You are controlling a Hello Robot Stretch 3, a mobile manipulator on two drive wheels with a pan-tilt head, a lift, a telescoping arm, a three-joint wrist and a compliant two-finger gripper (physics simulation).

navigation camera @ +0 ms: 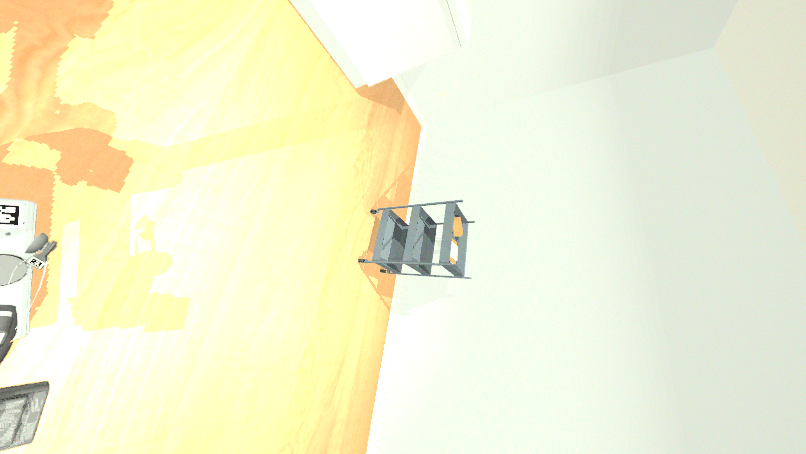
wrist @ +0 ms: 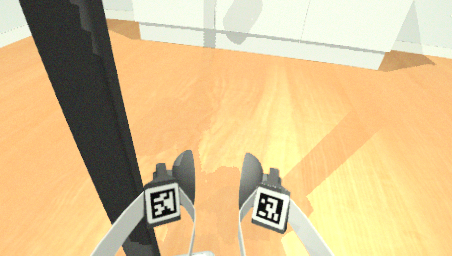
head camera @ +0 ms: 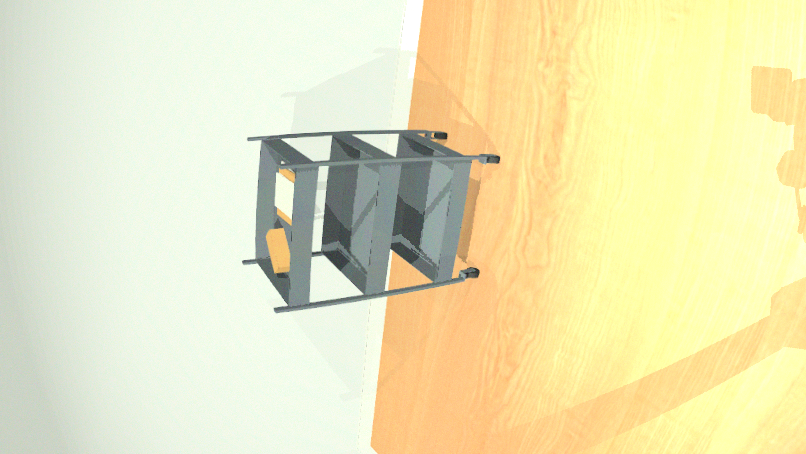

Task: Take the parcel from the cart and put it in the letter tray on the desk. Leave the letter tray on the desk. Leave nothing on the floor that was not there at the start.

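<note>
The grey three-tier cart stands upright by the wall, sideways in the turned head and navigation views. On its top tier lies a tan box. Beside it is a white item with tan edges, partly hidden by the tier's rim; I cannot tell which of the two is the parcel. My gripper is open and empty, with floor behind its fingers in the wrist view. It is well away from the cart. The desk and the letter tray do not show.
A white cabinet stands along the wall beyond the floor in the wrist view. A black post runs down the left of that view. Parts of my own body show at the navigation view's left edge. The cart's wheels stand on the wooden floor.
</note>
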